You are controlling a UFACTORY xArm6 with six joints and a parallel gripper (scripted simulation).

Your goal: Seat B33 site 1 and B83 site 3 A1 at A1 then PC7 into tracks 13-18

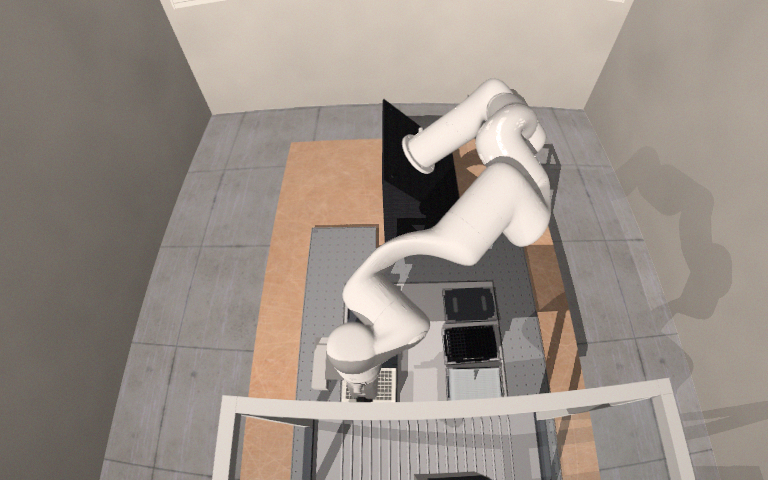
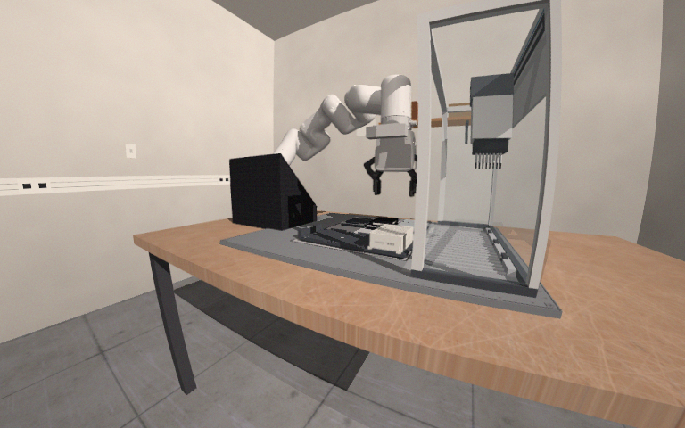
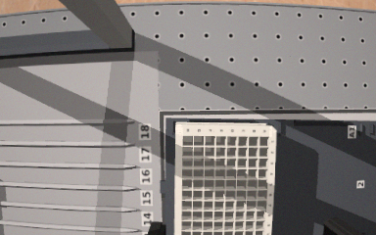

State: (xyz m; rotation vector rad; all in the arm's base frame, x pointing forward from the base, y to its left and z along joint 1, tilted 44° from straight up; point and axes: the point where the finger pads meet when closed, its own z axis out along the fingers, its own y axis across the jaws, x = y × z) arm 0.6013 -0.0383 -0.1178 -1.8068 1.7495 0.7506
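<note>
My hand is 260 mm to the right of the nest S3, 150 mm above it and 10 mm past it. Round my hand: post: 140 mm to the right, 100 mm ahead, 100 mm above; black plate B38: 250 mm to the left, 130 mm below, 120 mm behind; plate carrier PC7: 140 mm below, 110 mm behind.
</note>
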